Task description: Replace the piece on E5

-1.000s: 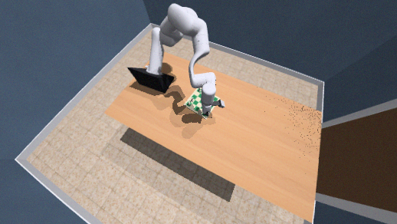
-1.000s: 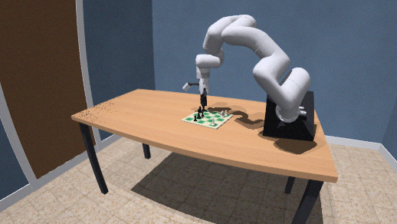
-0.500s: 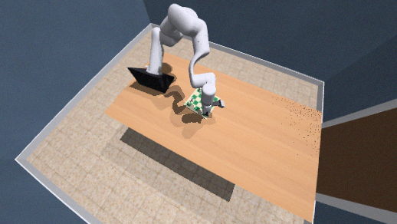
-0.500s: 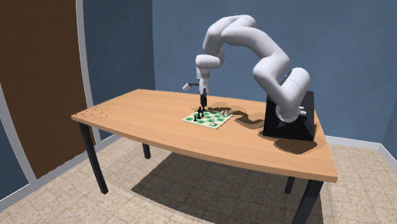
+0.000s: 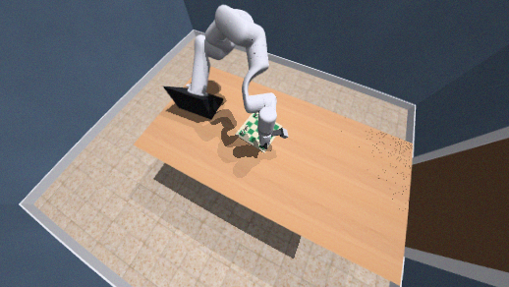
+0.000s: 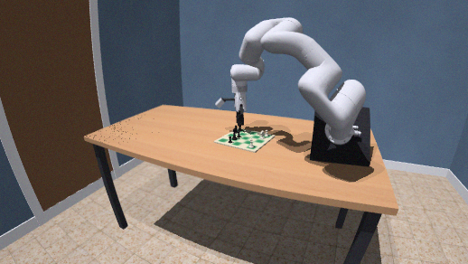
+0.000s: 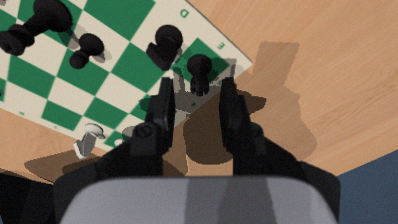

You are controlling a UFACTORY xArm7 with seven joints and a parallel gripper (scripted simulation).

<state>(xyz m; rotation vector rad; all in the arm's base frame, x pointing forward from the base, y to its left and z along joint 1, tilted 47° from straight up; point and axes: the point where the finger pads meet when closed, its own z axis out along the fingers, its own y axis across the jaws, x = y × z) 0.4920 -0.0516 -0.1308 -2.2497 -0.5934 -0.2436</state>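
The black chess piece is 4 cm below my hand, 3 cm to the left of it and 1 cm ahead of it. From my hand the other things lie so: chessboard (9 cm to the left, 6 cm below, 6 cm behind); white chess piece (18 cm to the left, 12 cm behind, 4 cm below); white piece (14 cm behind, 7 cm to the left, 4 cm below).
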